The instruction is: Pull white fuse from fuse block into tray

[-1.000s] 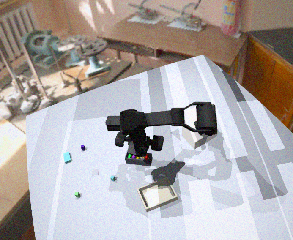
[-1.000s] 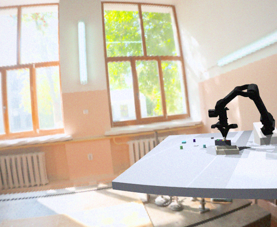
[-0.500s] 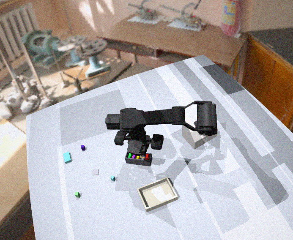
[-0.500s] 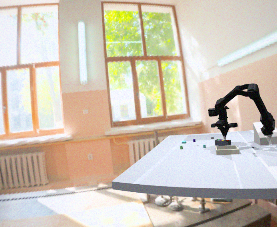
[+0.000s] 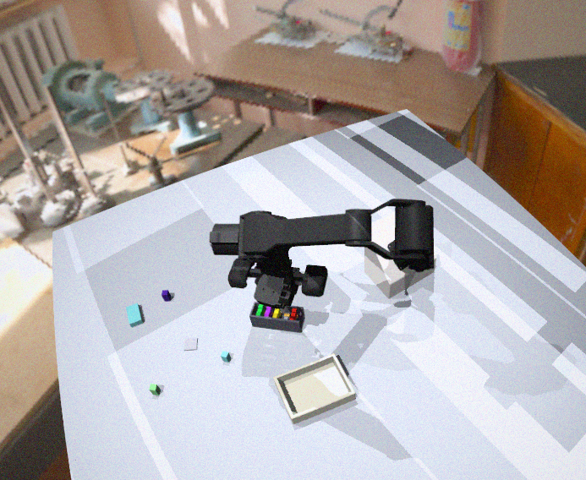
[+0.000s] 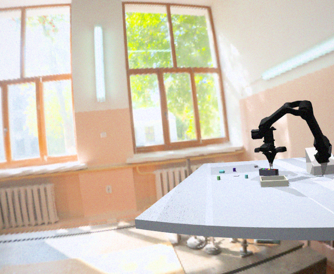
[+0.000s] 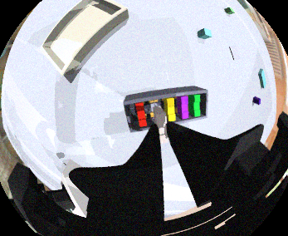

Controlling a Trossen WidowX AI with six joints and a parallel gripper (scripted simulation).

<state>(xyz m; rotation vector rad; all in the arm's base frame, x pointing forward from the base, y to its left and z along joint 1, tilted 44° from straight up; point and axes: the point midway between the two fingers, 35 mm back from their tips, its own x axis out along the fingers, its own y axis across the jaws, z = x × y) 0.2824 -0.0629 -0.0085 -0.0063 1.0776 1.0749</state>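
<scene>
Now: gripper tip 18 cm to the right of the cream tray, 7 cm above it and 5 cm short of it. Also, from my gripper tip: teal cube (16 cm ahead, 6 cm below, 1 cm to the left); white fuse (1 cm below); purple cube (23 cm to the right, 20 cm ahead, 6 cm below).
</scene>
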